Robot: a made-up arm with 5 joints.
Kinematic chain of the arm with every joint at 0, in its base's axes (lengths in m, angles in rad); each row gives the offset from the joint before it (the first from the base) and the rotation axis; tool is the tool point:
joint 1: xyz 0 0 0.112 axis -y
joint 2: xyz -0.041 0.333 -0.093 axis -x
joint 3: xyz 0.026 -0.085 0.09 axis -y
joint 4: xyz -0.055 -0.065 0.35 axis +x
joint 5: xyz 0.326 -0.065 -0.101 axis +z
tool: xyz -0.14 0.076 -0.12
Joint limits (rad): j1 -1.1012..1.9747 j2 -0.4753..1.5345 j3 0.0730..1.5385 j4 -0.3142..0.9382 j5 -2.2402..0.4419
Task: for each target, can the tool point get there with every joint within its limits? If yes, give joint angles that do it. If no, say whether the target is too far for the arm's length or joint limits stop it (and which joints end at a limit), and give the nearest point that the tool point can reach.
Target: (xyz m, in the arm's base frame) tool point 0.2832 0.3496 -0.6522
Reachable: no: joint limits stop it (at a limit: joint 1, joint 2, joint 3, joint 5) | nearest point 0.1775 0.5889 -0.2366 | short by 0.491 m
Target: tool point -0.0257 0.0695 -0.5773
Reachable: no: joint limits stop it (at a limit: joint 1, joint 2, joint 3, joint 4) | nearest point -0.1664 0.2181 -0.2815 | short by 0.360 m
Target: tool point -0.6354 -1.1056 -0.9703
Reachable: no: too far | nearest point -0.1843 -0.0973 -0.1212 | short by 1.393 m
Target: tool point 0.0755 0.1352 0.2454
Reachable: yes | joints -0.4421 -0.2600 0.7624 -0.1041 -0.2671
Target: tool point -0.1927 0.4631 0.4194
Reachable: yes | joints 0.7454 0.4053 0.9879 0.1091 -1.6488
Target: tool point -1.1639 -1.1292 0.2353
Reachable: no: too far | nearest point -0.2956 -0.0973 0.1433 | short by 1.352 m
